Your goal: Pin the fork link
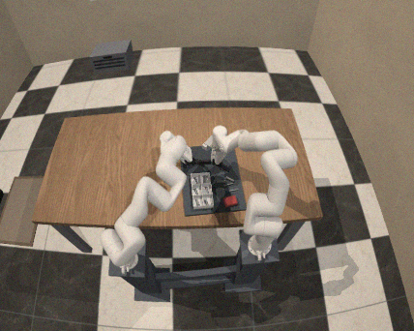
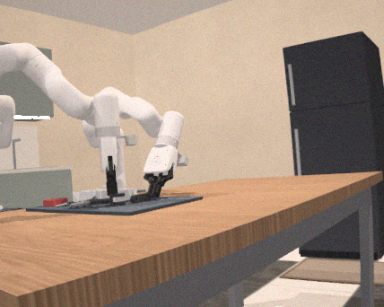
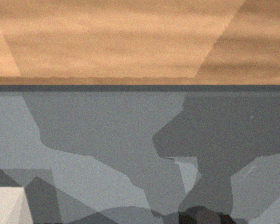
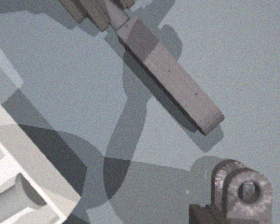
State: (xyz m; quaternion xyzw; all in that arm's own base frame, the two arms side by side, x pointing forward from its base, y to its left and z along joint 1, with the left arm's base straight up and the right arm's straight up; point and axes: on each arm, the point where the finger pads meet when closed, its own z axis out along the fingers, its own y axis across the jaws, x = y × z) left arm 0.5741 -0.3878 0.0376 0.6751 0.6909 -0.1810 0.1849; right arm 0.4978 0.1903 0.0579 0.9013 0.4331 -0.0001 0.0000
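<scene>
My right hand is 30 mm above the fork link, 20 mm to the left of it and 20 mm short of it. From my right hand the other things lie so: eye plate 90 mm to the left, 50 mm ahead, 40 mm below; then dark mat 50 mm to the left, 50 mm below, 50 mm behind; then white parts box 150 mm behind, 110 mm to the left, 40 mm below.
Now: left hand 6 cm to the left of the eye plate and 2 cm above it. The rest, counted from my left hand: dark mat 10 cm behind, 10 cm to the right, 3 cm below; fork link 3 cm behind, 16 cm to the right, 1 cm below; white parts box 20 cm behind, 3 cm to the right, 2 cm below.
</scene>
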